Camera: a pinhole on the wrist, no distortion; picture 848 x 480 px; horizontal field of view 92.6 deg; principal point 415.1 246.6 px. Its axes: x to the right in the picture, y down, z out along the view. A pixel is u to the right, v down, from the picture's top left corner.
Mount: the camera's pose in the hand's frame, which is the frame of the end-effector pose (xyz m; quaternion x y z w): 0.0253 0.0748 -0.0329 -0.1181 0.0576 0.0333 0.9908
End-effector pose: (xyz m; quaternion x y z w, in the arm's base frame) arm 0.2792 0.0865 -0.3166 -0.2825 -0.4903 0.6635 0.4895
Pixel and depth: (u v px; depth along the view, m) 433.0 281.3 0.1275
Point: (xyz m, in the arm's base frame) 0.1459 0.0897 -0.3883
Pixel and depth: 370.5 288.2 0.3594
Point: -0.0661 -0.0176 -0.3826
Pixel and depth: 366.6 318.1 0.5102
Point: -0.2111 -0.0807 -0.4147
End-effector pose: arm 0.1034 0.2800 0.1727 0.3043 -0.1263 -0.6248 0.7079
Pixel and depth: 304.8 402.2 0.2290
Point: 0.1723 0.2577 0.4384
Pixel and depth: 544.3 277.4 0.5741
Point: 0.0922 -0.0986 0.6573
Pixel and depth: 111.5 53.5 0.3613
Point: -0.1661 0.3568 0.5033
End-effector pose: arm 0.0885 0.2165 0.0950 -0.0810 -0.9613 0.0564 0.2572
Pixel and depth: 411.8 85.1 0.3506
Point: -0.1395 0.2291 -0.1652
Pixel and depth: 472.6 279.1 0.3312
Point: -0.1167 0.3958 -0.1182
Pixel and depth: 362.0 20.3 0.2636
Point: -0.0695 0.1979 -0.1127
